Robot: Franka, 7 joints.
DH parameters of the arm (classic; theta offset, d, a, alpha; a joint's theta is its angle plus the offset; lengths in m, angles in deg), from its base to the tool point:
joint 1: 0 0.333 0 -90
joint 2: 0 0 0 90
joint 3: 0 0.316 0.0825 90
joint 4: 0 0 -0.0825 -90
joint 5: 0 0.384 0 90
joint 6: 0 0 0.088 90
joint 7: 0 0.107 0 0
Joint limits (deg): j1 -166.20..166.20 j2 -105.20..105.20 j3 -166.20..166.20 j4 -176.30..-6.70 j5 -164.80..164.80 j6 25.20..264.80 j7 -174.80..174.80
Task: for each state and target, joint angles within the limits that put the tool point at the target. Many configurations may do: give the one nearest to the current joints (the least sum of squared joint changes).
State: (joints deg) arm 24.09 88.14 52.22 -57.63 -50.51 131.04 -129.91
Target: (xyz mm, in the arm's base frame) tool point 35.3 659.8 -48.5
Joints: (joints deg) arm 42.14 96.15 56.98 -75.56 -49.55 128.37 -129.91
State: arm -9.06 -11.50 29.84 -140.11 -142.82 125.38 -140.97
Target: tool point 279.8 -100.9 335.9
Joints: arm -26.32 -41.57 14.55 -176.30 -138.05 125.88 -140.97
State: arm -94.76 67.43 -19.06 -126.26 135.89 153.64 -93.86
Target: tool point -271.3 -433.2 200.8
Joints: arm -91.21 23.51 -25.84 -125.56 136.21 163.57 -93.86
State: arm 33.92 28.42 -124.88 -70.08 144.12 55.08 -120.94
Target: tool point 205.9 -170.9 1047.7
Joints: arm 35.01 20.62 -137.78 -58.65 151.29 53.70 -120.94
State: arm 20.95 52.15 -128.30 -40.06 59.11 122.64 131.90
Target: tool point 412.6 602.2 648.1
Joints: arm 66.99 64.72 -124.67 -6.70 62.12 86.48 131.90
